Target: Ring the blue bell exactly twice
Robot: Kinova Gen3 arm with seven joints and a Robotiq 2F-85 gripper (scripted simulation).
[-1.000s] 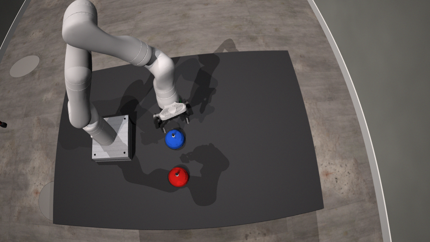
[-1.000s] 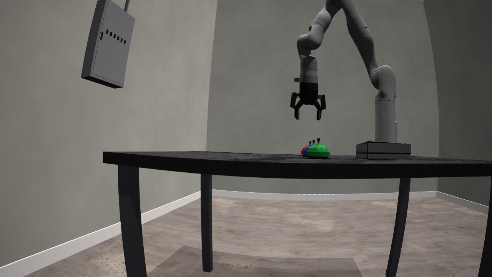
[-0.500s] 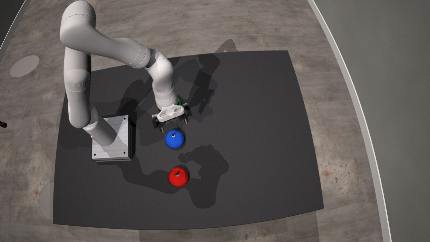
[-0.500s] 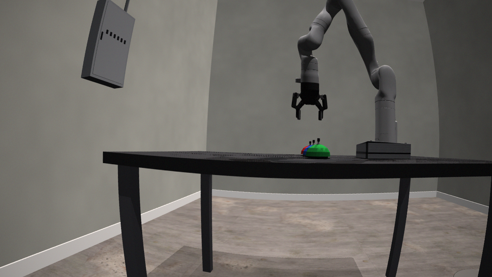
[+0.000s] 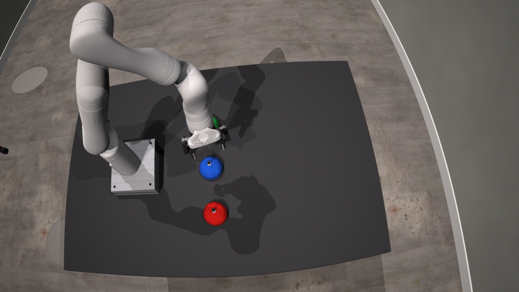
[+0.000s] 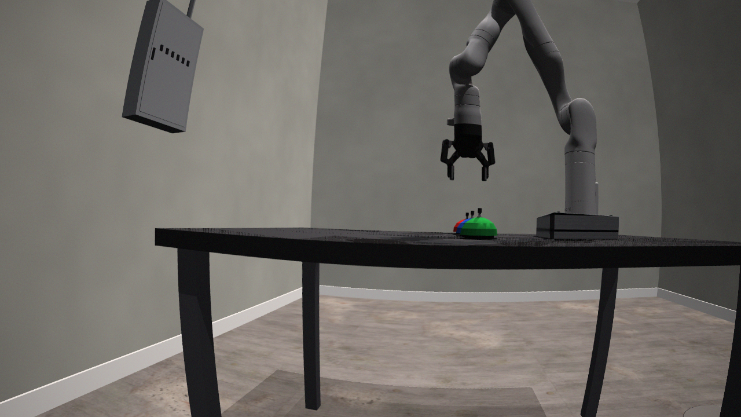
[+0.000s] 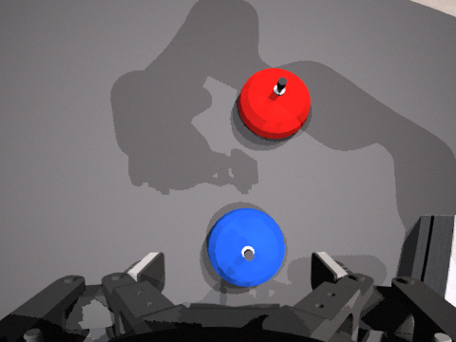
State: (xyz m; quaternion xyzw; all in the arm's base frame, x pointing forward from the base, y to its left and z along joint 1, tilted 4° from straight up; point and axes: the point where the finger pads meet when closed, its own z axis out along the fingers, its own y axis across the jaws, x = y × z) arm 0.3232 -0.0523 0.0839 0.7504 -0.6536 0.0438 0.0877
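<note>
Now: the blue bell 10 mm behind my hand and 110 mm below it. From my hand the other things lie so: red bell (30 mm behind, 160 mm to the right, 110 mm below); then green bell (170 mm to the left, 110 mm below).
</note>
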